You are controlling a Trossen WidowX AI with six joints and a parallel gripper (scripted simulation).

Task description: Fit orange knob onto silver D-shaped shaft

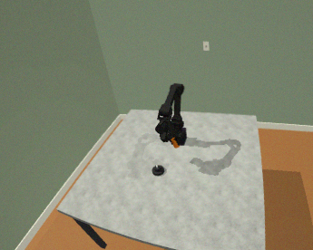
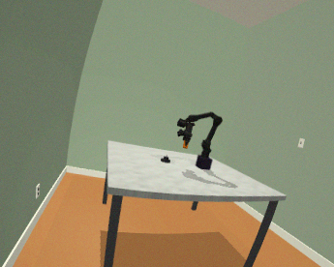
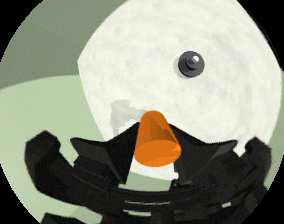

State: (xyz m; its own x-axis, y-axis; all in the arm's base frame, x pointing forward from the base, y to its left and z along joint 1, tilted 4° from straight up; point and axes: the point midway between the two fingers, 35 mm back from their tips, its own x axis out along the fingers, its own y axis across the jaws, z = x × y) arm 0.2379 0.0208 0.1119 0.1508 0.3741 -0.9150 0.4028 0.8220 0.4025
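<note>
The orange knob is 30 mm above my gripper tip and 10 mm to the right of it. From my gripper tip the other things lie so: dark round pedestal: 140 mm below, 130 mm to the right, 90 mm ahead.
</note>
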